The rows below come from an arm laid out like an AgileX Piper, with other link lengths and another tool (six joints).
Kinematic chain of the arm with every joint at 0, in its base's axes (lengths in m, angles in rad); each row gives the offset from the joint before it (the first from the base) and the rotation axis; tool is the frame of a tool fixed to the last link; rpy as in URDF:
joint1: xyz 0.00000 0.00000 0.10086 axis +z
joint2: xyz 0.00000 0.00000 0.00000 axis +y
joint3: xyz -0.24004 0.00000 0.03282 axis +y
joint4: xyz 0.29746 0.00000 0.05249 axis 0.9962 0 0.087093
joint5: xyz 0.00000 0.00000 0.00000 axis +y
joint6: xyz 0.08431 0.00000 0.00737 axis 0.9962 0 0.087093
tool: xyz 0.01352 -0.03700 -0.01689 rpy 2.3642 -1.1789 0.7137
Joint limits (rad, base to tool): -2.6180..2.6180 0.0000..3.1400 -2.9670..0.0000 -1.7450..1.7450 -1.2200..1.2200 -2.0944..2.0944
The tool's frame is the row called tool.
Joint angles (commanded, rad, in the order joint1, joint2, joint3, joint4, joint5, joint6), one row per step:
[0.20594 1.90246 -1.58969 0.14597 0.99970 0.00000]
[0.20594 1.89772 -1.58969 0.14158 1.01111 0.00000]
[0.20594 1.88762 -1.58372 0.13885 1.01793 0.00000]
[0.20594 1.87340 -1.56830 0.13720 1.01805 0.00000]
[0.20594 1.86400 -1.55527 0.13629 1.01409 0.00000]
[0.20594 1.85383 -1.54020 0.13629 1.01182 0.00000]
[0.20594 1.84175 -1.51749 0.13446 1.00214 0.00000]
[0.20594 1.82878 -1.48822 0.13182 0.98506 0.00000]
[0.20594 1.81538 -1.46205 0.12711 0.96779 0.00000]
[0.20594 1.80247 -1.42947 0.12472 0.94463 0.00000]
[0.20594 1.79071 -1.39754 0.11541 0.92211 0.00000]
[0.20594 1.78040 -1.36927 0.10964 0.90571 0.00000]
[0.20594 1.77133 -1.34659 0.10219 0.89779 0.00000]
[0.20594 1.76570 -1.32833 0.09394 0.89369 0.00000]
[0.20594 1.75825 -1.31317 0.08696 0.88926 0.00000]
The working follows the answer.
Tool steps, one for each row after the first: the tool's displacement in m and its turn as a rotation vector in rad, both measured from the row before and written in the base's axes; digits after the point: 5 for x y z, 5 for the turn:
[-0.00133 -0.00065 0.00193 -0.00518 0.00561 0.00257]
[-0.00217 -0.00069 0.00234 -0.00294 0.00207 0.00152]
[-0.00318 -0.00083 0.00115 -0.00184 0.00096 0.00037]
[-0.00212 -0.00055 -0.00010 -0.00092 -0.00049 -0.00033]
[-0.00266 -0.00057 -0.00049 -0.00061 0.00258 -0.00030]
[-0.00315 -0.00089 -0.00197 -0.00225 0.00059 -0.00085]
[-0.00350 -0.00107 -0.00355 -0.00292 -0.00125 -0.00156]
[-0.00307 -0.00118 -0.00239 -0.00413 -0.00531 -0.00095]
[-0.00360 -0.00110 -0.00457 -0.00235 -0.00387 -0.00215]
[-0.00342 -0.00171 -0.00467 -0.00904 -0.00412 0.00013]
[-0.00353 -0.00136 -0.00429 -0.00627 0.00039 0.00004]
[-0.00337 -0.00143 -0.00313 -0.00834 0.00412 0.00163]
[-0.00283 -0.00137 -0.00313 -0.00948 0.00675 0.00240]
[-0.00241 -0.00116 -0.00151 -0.00722 0.00186 0.00204]

Tool pose at each row, in the base's axes (x y z in m, rotation vector in rad; rounded; the steps above come from the unrounded poses):
[0.41901 0.06366 0.17423 -3.02639 -0.66026 0.02976]
[0.41768 0.06301 0.17616 -3.02928 -0.66468 0.04009]
[0.41551 0.06233 0.17850 -3.03114 -0.66737 0.04428]
[0.41233 0.06150 0.17965 -3.03257 -0.66820 0.04639]
[0.41021 0.06095 0.17955 -3.03367 -0.66790 0.04595]
[0.40755 0.06039 0.17906 -3.03376 -0.66737 0.05007]
[0.40439 0.05950 0.17709 -3.03604 -0.66643 0.05172]
[0.40090 0.05843 0.17354 -3.03961 -0.66467 0.05080]
[0.39782 0.05724 0.17115 -3.04506 -0.66432 0.04415]
[0.39423 0.05614 0.16658 -3.04886 -0.66171 0.03904]
[0.39080 0.05443 0.16192 -3.05837 -0.66384 0.03585]
[0.38727 0.05307 0.15763 -3.06426 -0.66505 0.03861]
[0.38390 0.05164 0.15450 3.06776 0.66825 -0.04776]
[0.38107 0.05027 0.15136 3.05908 0.67003 -0.06113]
[0.37867 0.04911 0.14985 3.05179 0.67152 -0.06624]

